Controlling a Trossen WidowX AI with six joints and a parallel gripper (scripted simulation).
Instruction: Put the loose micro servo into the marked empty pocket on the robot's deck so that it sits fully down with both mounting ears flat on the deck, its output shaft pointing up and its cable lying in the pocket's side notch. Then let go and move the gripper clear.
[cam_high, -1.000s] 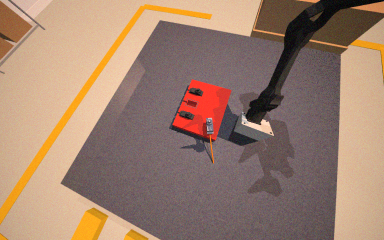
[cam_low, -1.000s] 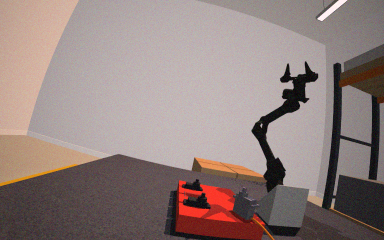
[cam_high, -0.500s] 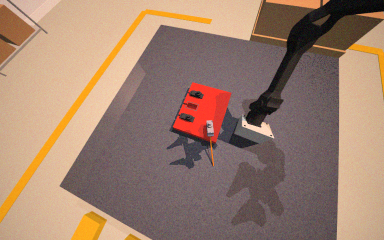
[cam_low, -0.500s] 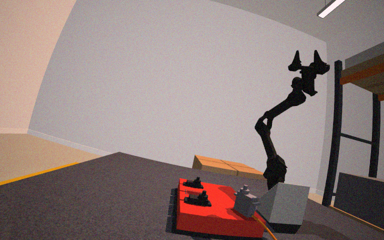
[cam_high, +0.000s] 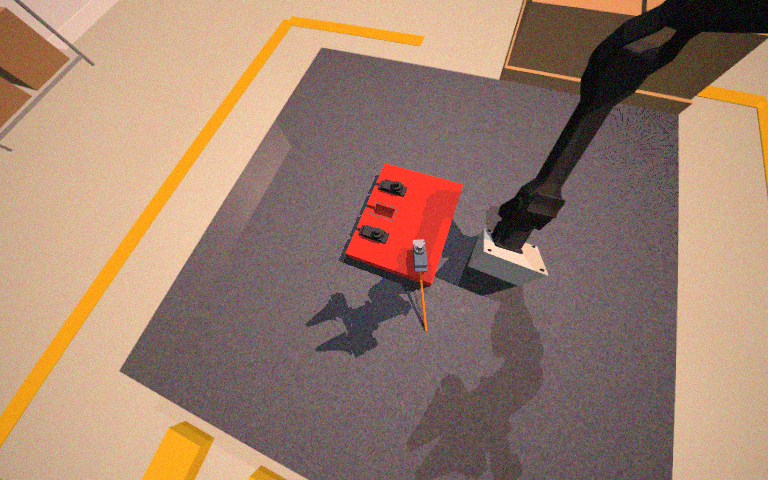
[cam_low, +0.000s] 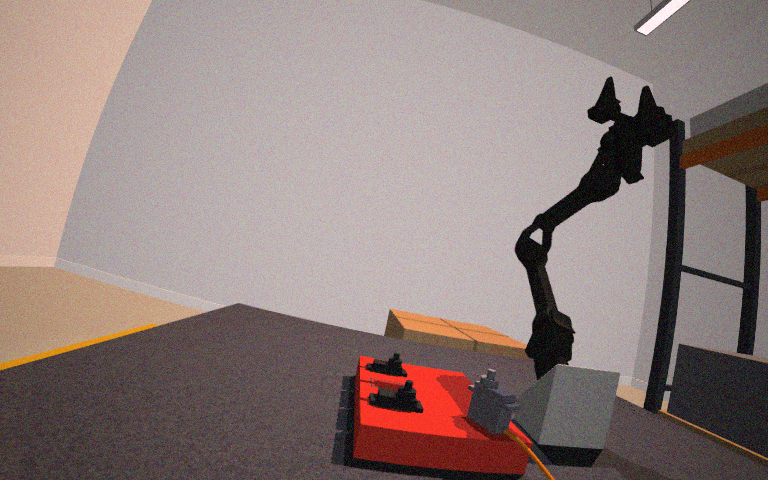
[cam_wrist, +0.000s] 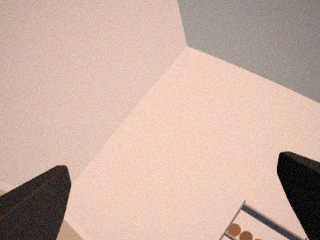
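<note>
The red deck lies 66 cm below my gripper tip, 20 cm ahead of it and 12 cm to the right of it.
</note>
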